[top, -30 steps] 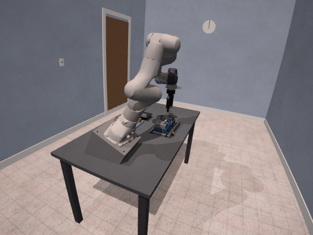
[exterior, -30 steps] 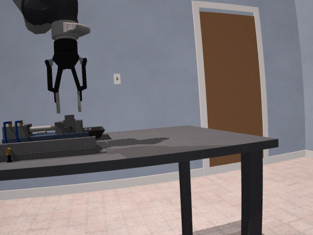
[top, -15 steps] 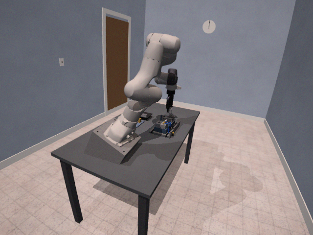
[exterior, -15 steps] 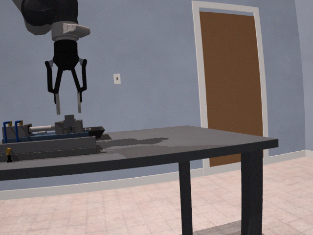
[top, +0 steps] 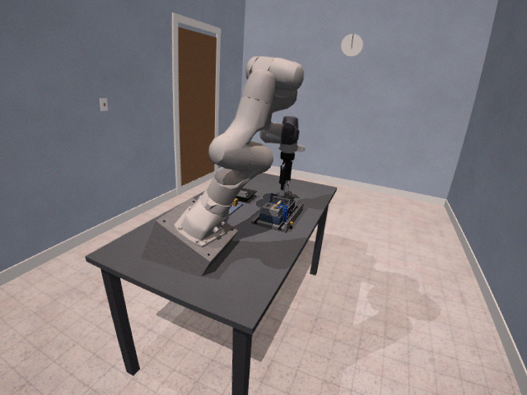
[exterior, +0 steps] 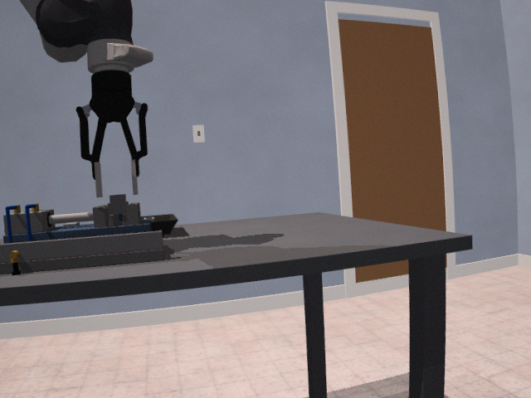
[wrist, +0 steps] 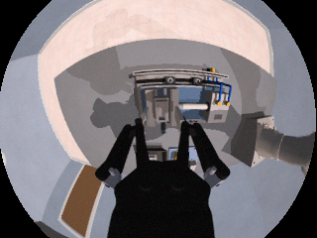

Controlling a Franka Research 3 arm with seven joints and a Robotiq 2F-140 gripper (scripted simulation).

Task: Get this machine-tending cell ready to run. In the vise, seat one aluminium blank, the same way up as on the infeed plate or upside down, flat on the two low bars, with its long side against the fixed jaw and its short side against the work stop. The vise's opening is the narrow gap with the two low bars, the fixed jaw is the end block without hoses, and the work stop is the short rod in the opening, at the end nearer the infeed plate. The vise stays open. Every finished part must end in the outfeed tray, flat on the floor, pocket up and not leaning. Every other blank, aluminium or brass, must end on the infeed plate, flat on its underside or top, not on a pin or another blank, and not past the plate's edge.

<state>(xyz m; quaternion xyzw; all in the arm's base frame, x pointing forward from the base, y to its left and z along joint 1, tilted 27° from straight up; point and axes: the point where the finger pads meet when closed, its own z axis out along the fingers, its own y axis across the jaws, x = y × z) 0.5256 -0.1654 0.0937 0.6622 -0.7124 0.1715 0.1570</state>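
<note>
Right now my hand is 5 cm to the right of the work stop and 5 cm above it. From my hand the other things lie so: vise guard rail: 8 cm behind, 9 cm to the right, 11 cm below; then vise: 7 cm behind, 1 cm to the left, 10 cm below; then brass blank: 6 cm behind, 29 cm to the left, 12 cm below.
</note>
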